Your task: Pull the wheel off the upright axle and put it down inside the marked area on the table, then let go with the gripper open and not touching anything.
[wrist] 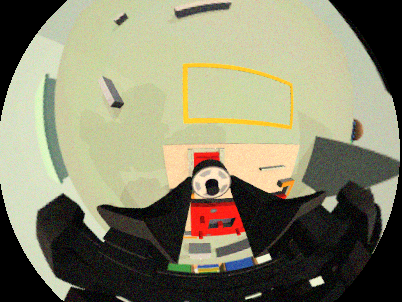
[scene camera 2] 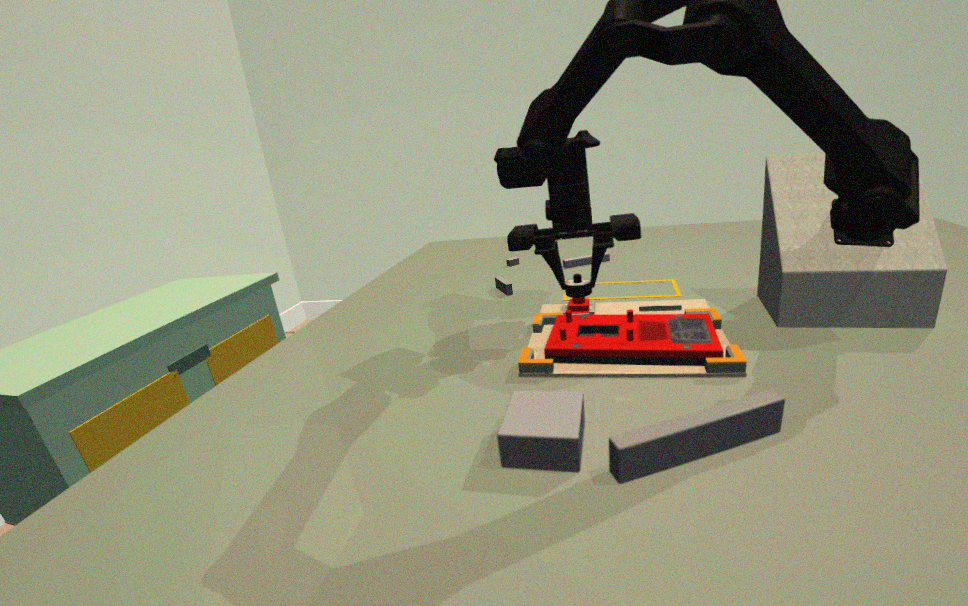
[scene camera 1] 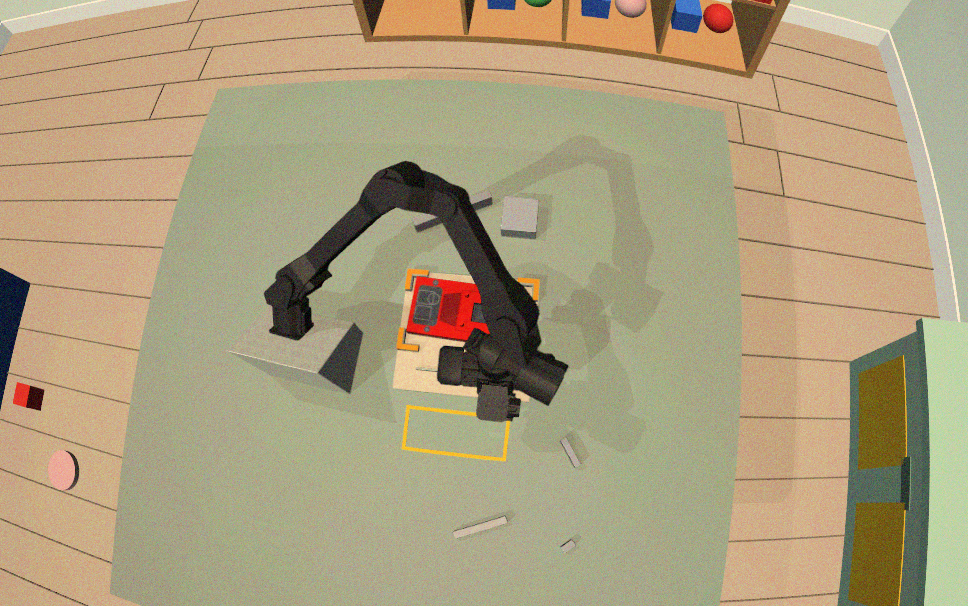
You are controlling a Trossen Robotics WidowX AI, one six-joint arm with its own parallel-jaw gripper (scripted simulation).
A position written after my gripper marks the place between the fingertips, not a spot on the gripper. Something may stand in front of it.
In view: my gripper (scene camera 2: pixel 578 288), a wheel (wrist: pixel 208 168) and a red plate (scene camera 2: pixel 663 339).
The red plate also shows in the wrist view (wrist: pixel 210 217) and in scene camera 1 (scene camera 1: pixel 444 309). My gripper shows as well in the wrist view (wrist: pixel 210 179) and in scene camera 1 (scene camera 1: pixel 496 378).
